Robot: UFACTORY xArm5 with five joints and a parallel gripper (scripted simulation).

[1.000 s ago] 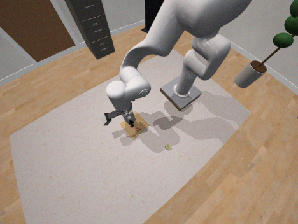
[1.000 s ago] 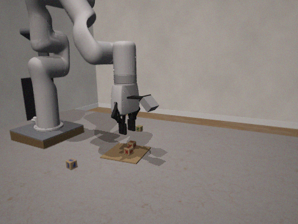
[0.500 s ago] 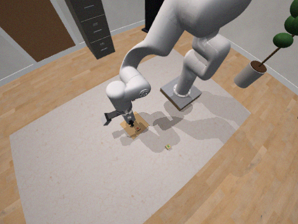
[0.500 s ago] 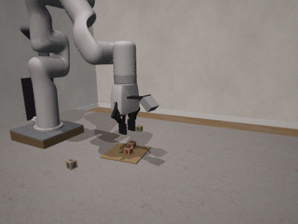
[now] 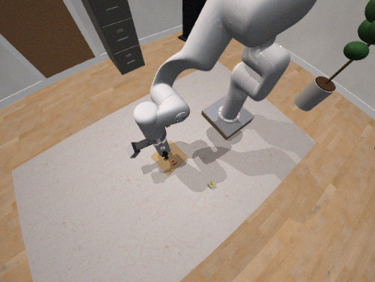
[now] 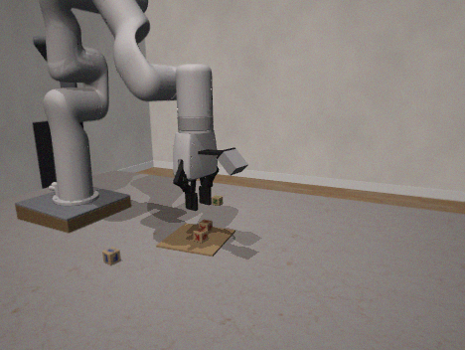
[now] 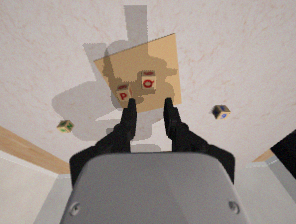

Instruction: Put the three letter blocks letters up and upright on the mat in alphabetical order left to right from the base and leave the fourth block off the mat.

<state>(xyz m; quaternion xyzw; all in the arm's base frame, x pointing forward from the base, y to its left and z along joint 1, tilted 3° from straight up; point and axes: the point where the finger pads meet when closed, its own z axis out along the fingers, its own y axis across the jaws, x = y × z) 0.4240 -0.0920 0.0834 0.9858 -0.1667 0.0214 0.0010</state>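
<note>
My hand is 1 cm past the tan mat, 2 cm to the right of it and 10 cm above it. The rest, counted from my hand: blue-lettered block 14 cm behind, 14 cm to the right, 9 cm below.
</note>
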